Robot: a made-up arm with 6 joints. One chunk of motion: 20 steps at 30 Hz.
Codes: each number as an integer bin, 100 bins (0 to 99) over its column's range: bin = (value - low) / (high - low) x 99, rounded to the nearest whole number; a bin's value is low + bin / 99 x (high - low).
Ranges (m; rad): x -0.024..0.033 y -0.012..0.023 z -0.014..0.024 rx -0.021..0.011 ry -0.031..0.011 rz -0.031..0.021
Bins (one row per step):
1: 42 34 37 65 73 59
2: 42 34 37 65 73 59
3: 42 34 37 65 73 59
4: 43 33 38 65 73 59
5: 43 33 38 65 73 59
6: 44 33 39 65 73 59
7: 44 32 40 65 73 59
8: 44 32 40 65 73 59
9: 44 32 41 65 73 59
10: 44 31 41 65 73 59
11: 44 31 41 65 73 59
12: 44 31 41 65 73 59
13: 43 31 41 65 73 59
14: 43 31 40 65 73 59
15: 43 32 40 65 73 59
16: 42 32 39 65 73 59
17: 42 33 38 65 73 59
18: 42 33 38 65 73 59
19: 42 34 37 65 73 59
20: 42 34 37 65 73 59
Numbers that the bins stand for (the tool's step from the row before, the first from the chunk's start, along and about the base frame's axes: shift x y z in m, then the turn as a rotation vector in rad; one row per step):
1: 0.00018 0.00002 0.00020 0.00001 -0.00003 -0.00001
2: 0.00018 0.00002 0.00020 0.00001 -0.00003 -0.00001
3: 0.00018 0.00002 0.00020 0.00001 -0.00003 -0.00001
4: 0.00076 -0.00033 0.00059 0.00001 -0.00003 -0.00001
5: 0.00076 -0.00033 0.00059 0.00001 -0.00003 -0.00001
6: 0.00133 -0.00033 0.00097 0.00001 -0.00003 -0.00001
7: 0.00133 -0.00069 0.00135 0.00001 -0.00003 -0.00001
8: 0.00133 -0.00069 0.00135 0.00001 -0.00003 -0.00001
9: 0.00133 -0.00069 0.00174 0.00001 -0.00003 -0.00001
10: 0.00133 -0.00104 0.00174 0.00001 -0.00003 -0.00001
11: 0.00133 -0.00104 0.00174 0.00001 -0.00003 -0.00001
12: 0.00133 -0.00104 0.00174 0.00001 -0.00003 -0.00001
13: 0.00076 -0.00104 0.00174 0.00001 -0.00003 -0.00001
14: 0.00076 -0.00104 0.00135 0.00001 -0.00003 -0.00001
15: 0.00076 -0.00069 0.00135 0.00001 -0.00003 -0.00001
16: 0.00018 -0.00069 0.00097 0.00001 -0.00003 -0.00001
17: 0.00018 -0.00033 0.00059 0.00001 -0.00003 -0.00001
18: 0.00018 -0.00033 0.00059 0.00001 -0.00003 -0.00001
19: 0.00018 0.00002 0.00020 0.00001 -0.00003 -0.00001
20: 0.00018 0.00002 0.00020 0.00001 -0.00003 -0.00001

